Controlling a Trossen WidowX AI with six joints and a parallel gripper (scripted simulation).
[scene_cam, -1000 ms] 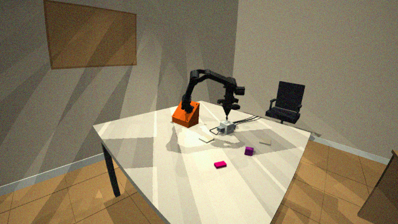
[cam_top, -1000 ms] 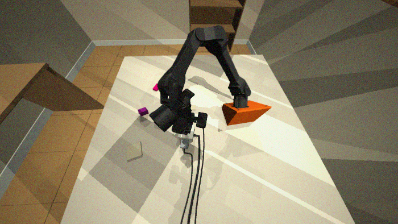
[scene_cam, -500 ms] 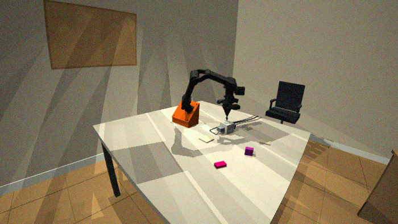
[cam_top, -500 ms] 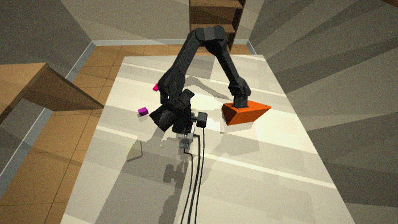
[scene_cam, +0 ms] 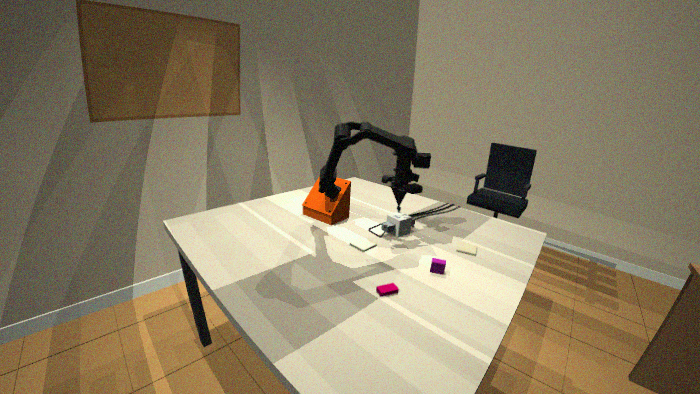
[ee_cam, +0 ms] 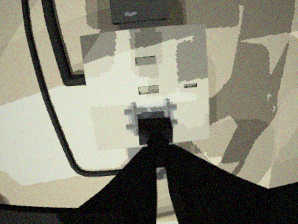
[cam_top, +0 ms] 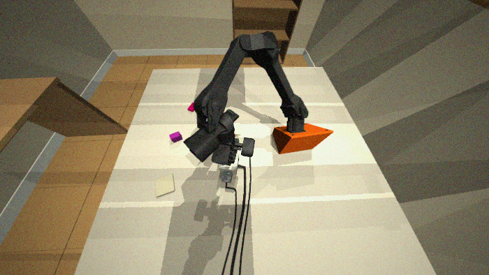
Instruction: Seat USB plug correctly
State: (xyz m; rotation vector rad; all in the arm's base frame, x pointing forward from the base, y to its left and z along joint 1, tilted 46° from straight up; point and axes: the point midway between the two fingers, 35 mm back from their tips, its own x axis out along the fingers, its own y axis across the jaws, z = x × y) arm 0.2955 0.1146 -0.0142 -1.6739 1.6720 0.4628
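Now: the dark USB plug 20 mm below my gripper tip. Round my gripper tip: pale flat card 290 mm ahead, 130 mm below, 90 mm to the left.
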